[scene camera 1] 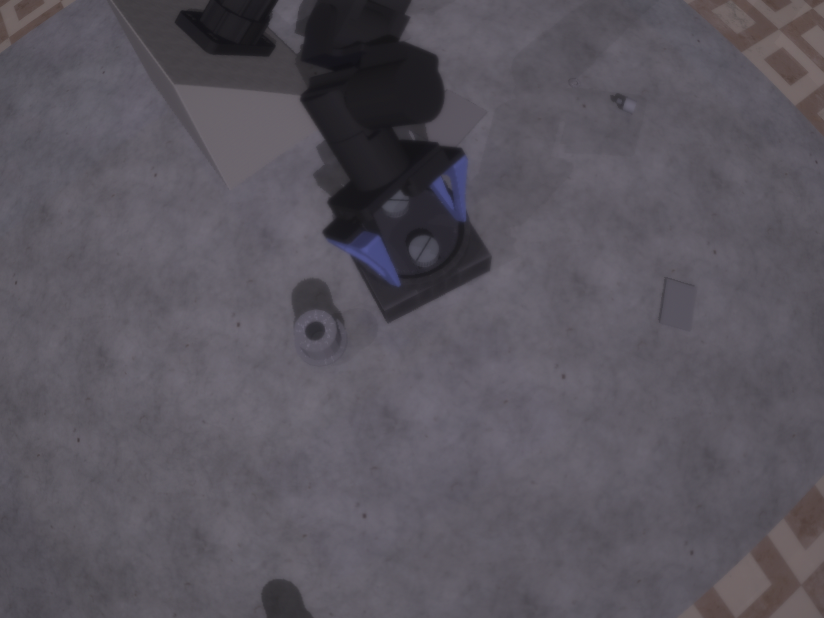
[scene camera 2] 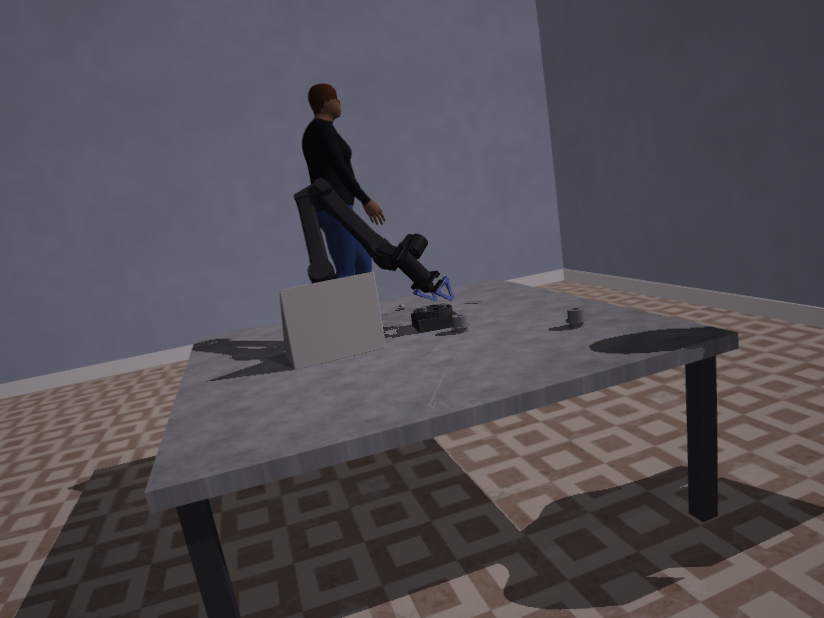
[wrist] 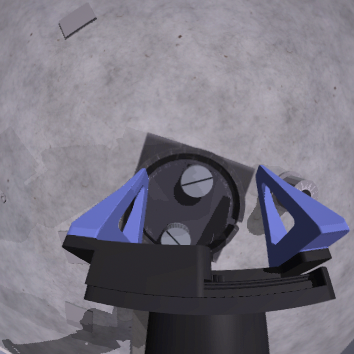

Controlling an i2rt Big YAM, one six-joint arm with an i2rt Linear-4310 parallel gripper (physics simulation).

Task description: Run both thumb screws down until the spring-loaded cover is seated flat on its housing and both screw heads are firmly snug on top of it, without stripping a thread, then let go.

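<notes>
The dark square housing lies on the table and bears a round dark cover. One slotted thumb screw has its grey head above the cover, with a shadow below it. The other thumb screw is partly hidden by the gripper in the wrist view. Whether the cover lies flat cannot be told. My gripper is open and empty above the housing, its blue fingers wide apart on either side of the first screw.
A grey knurled cylinder stands close beside the housing. Another cylinder stands farther right. A flat grey plate, a small light part and a pale wedge-shaped block are also on the table.
</notes>
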